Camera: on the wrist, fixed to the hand. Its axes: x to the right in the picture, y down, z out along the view.
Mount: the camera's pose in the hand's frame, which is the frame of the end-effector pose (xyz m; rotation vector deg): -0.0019 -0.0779 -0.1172 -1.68 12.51 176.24
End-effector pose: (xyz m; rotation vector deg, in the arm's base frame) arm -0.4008 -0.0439 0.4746 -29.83 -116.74 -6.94
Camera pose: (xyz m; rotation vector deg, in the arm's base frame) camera -0.3370 -0.1496 0.5422 -141.42 37.70 78.40
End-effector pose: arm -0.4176 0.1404 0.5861 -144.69 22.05 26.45
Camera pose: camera -0.3627 0.1392 0.7157 -16.27 -154.55 -33.75
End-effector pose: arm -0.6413 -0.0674 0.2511 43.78 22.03 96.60
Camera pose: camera -0.6617 -0.0319 0.1164 -14.87 36.50 -79.94
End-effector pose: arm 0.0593 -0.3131 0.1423 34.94 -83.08 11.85
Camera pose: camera 0.1981 -0.3183 0.1198 116.11 43.12 -126.85
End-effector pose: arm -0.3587 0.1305 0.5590 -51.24 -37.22 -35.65
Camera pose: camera -0.3873 -0.0062 0.5416 -45.20 70.05 114.21
